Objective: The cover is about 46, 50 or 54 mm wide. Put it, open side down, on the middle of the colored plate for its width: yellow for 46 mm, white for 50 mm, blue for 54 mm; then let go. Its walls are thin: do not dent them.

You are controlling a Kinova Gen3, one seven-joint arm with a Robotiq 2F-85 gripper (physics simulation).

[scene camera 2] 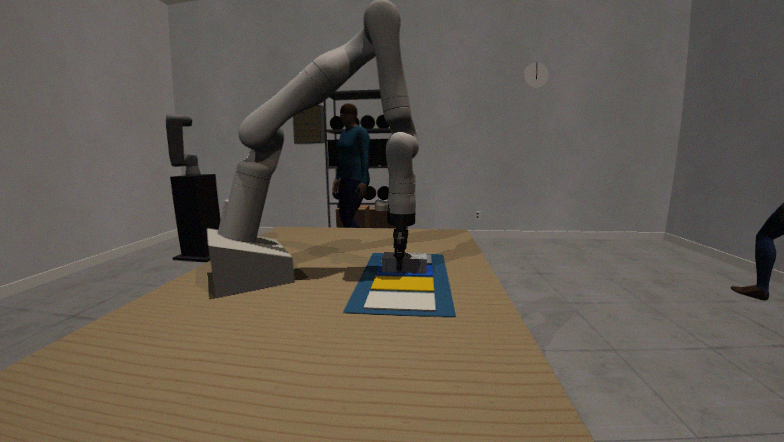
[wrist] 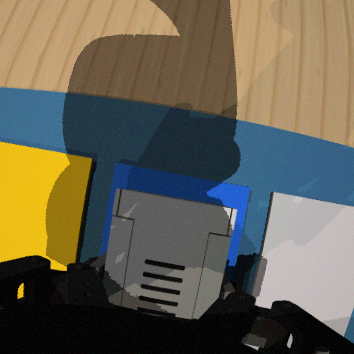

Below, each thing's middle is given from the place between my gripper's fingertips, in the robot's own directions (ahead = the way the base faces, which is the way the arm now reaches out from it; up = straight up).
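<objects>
I see the grey cover (wrist: 163, 264) 10 mm above my hand and 10 mm ahead of it. The blue mat (scene camera 2: 444, 305) is 10 mm below my hand, 20 mm ahead of it and 50 mm to the right of it, while the yellow plate (scene camera 2: 387, 283) is 10 mm below my hand too, 20 mm ahead of it and 90 mm to the right of it. As for the blue plate (wrist: 126, 176), that is 10 mm below my hand and 10 mm ahead of it.
</objects>
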